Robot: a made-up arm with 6 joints. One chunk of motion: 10 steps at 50 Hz.
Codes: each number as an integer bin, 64 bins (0 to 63) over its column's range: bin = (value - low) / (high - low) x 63, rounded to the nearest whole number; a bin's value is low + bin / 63 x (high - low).
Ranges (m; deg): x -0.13..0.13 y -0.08..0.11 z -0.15..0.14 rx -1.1..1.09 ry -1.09..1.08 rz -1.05..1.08
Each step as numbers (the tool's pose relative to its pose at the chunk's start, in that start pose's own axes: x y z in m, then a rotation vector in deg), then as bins.
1 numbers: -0.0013 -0.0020 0.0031 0.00 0.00 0.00
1 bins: 31 26 33 32 32 31
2 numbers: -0.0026 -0.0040 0.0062 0.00 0.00 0.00
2 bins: 31 25 34 32 32 31
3 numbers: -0.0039 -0.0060 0.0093 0.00 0.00 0.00
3 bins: 31 25 35 32 32 31
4 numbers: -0.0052 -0.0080 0.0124 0.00 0.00 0.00
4 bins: 30 24 35 32 32 31
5 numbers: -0.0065 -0.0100 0.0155 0.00 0.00 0.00
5 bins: 30 23 36 32 32 31
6 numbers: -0.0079 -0.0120 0.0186 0.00 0.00 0.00
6 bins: 30 23 37 32 32 31
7 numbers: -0.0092 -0.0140 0.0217 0.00 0.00 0.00
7 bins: 29 22 37 32 32 31
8 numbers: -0.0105 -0.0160 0.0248 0.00 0.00 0.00
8 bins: 29 21 38 32 32 31
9 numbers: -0.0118 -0.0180 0.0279 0.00 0.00 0.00
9 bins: 29 21 39 32 32 31
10 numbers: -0.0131 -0.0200 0.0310 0.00 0.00 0.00
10 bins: 28 20 39 32 32 31
